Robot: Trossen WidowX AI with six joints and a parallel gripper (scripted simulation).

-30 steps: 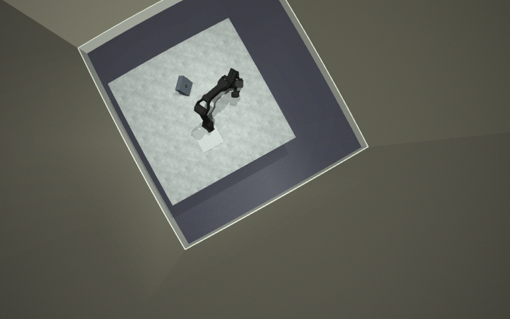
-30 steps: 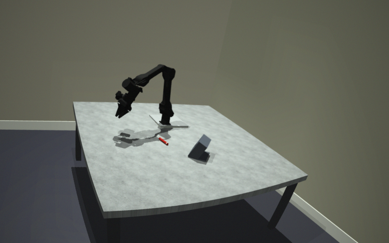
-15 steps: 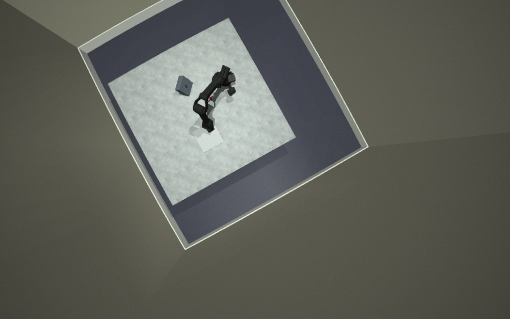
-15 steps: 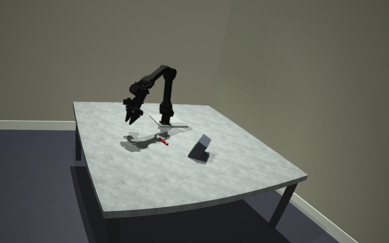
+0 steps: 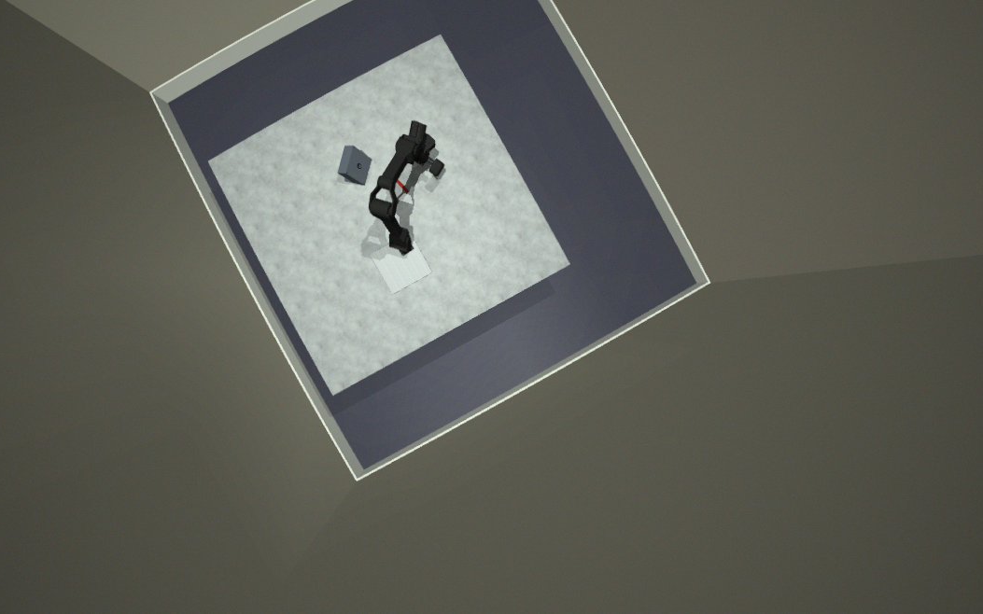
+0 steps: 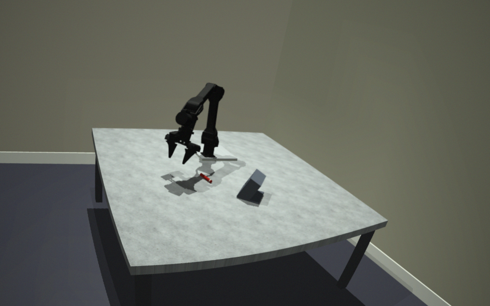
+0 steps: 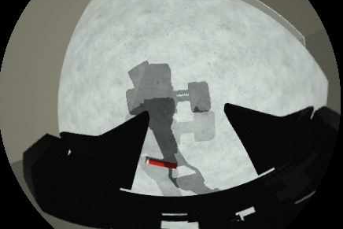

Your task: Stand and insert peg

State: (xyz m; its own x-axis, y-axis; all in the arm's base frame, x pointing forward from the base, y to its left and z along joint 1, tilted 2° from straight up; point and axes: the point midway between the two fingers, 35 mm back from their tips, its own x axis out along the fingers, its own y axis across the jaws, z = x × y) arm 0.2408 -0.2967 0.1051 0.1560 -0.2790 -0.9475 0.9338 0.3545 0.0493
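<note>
My gripper tip is now 17 cm to the right of the red peg, 9 cm above it and 3 cm short of it. The rest, counted from my gripper tip: grey sloped panel (30 cm to the left, 19 cm ahead, 5 cm below).
</note>
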